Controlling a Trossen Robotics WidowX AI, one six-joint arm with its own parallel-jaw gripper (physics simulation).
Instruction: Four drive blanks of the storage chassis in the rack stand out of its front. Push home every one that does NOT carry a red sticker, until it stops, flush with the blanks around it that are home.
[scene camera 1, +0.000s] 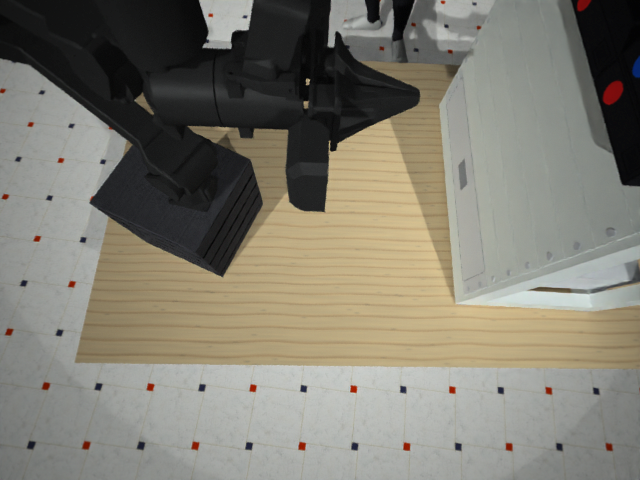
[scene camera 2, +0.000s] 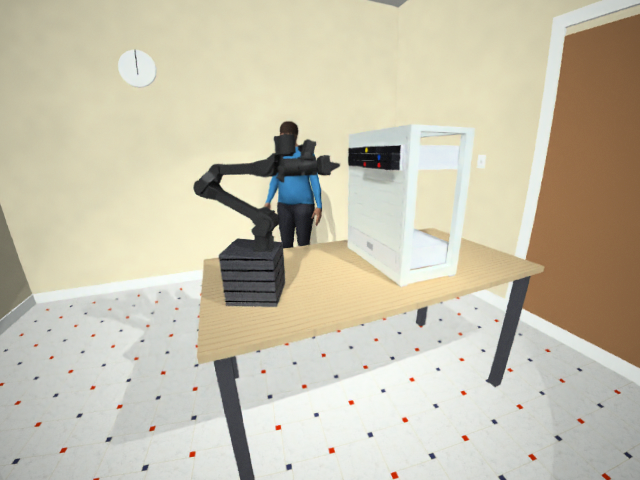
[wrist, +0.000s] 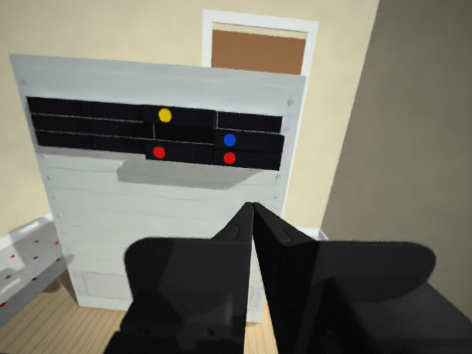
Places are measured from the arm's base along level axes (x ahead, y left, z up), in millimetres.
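Pixels of known places: gripper, fingertip midpoint: (scene camera 1: 418, 97) (scene camera 2: 339, 165) (wrist: 251, 208); arm's base, origin of the base link: (scene camera 1: 193, 190) (scene camera 2: 263, 248).
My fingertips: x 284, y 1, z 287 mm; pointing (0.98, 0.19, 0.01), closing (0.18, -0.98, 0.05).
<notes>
For each thing: its top centre in the pictures, then the offset to it from my fingertips. "pt": a spot on its surface instead. Level surfaces: height alone.
- black storage chassis, surface spot: (wrist: 85, 125) pt dx +158, dy +312, dz +25 mm
- blank with a yellow sticker, middle of its top: (wrist: 188, 109) (scene camera 2: 381, 146) dx +211, dy +142, dz +66 mm
- blank with a blue sticker, middle of its top: (wrist: 248, 130) (scene camera 2: 397, 153) dx +229, dy +34, dz +37 mm
- wooden table, its level: dz -472 mm
The black storage chassis (wrist: 85, 125) sits high in the white rack (wrist: 100, 215) (scene camera 2: 379, 206). In the wrist view the blank with a yellow sticker (wrist: 192, 117) is in the top row. The blank with a blue sticker (wrist: 257, 143) is at the right of the middle row. Two blanks with red stickers, one (wrist: 187, 156) left of the other (wrist: 256, 161), are in the bottom row. All four appear to stand out; how far is hard to tell. My gripper (scene camera 1: 416, 96) (scene camera 2: 338, 165) (wrist: 251, 208) is shut and empty, in front of the rack and apart from it, its tips below the chassis in the wrist view.
The arm stands on a dark stacked base (scene camera 1: 170, 206) (scene camera 2: 251, 281) at one end of the wooden table (scene camera 1: 310, 320) (scene camera 2: 320, 304). A person in a blue top (scene camera 2: 294, 188) stands behind the table. A brown door (scene camera 2: 594, 180) is at the right.
</notes>
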